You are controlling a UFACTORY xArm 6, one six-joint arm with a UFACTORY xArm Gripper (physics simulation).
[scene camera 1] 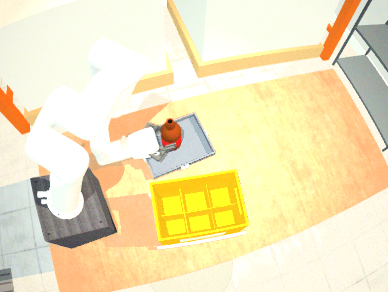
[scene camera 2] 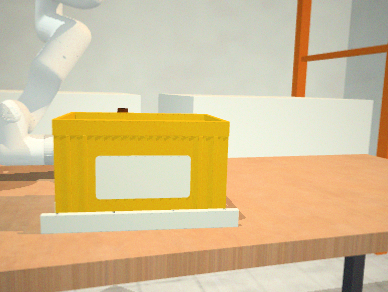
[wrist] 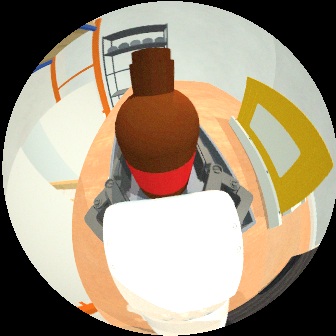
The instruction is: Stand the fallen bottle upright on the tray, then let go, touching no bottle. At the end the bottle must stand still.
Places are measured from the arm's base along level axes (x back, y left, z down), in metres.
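Pixels of known places: arm's base at its link origin: (scene camera 1: 65,200).
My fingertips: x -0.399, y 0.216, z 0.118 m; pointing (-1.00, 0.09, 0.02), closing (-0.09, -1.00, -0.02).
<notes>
For each thing: its top centre in the pictures, then the offset to it from my fingertips. "spot": a spot on its surface instead. Level surfaces: height alone.
- brown bottle with a red label, top centre: (wrist: 150,49) (scene camera 1: 169,121) dz -0.107, dx +0.008, dy -0.001 m
- grey tray at a spot on its surface: (scene camera 1: 194,146) spot: dz +0.062, dx -0.075, dy -0.031 m
- yellow crate with six compartments, top centre: (scene camera 2: 142,116) (wrist: 301,114) (scene camera 1: 198,204) dz -0.108, dx -0.023, dy -0.298 m
- white strip at a spot on its surface: (scene camera 2: 140,221) spot: dz +0.051, dx -0.013, dy -0.402 m
- wooden table at its surface level: dz +0.067 m
A brown bottle with a red label (scene camera 1: 171,132) (wrist: 157,125) is upright over the left part of the grey tray (scene camera 1: 194,146). Its dark top (scene camera 2: 122,110) shows above the crate's back rim in scene camera 2. My gripper (scene camera 1: 168,138) (wrist: 159,149) is shut on the bottle around its red label, one finger on each side, reaching in level from the left in scene camera 1. The bottle seems to hang a little above the tray's floor, but its base is hidden behind the gripper. The crate hides the tray and fingers in scene camera 2.
A yellow crate with six compartments (scene camera 1: 183,210) (scene camera 2: 75,172) (wrist: 312,150) stands beside the tray, with a white strip (scene camera 2: 140,221) along its outer side. The arm's dark base block (scene camera 1: 95,220) is at the left. Low white walls stand behind the wooden table (scene camera 1: 280,135).
</notes>
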